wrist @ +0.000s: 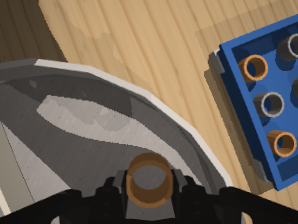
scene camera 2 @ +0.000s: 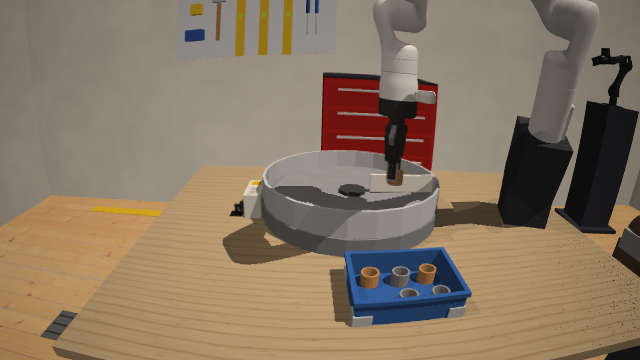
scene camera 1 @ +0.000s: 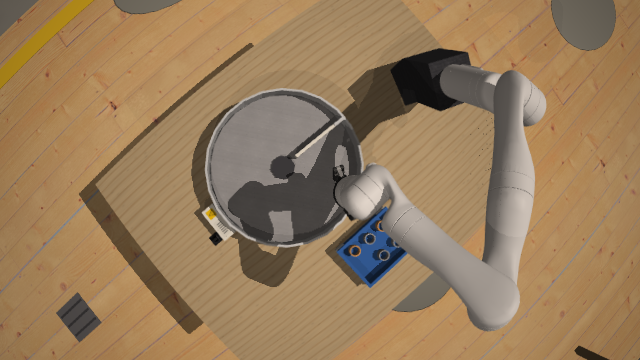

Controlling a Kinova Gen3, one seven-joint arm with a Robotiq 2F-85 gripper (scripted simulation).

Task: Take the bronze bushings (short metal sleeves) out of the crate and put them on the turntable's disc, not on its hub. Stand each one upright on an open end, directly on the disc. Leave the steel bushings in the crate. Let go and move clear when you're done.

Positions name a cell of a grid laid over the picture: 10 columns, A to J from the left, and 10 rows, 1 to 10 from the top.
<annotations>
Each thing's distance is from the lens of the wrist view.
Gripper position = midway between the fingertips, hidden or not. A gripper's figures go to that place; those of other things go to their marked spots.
my gripper (wrist: F9): 17 cm
bronze bushing (wrist: F9): 16 cm
grey turntable disc (wrist: C6): 26 cm
The marked spots on the bronze bushing and the grey turntable disc are 13 cm apart.
</annotations>
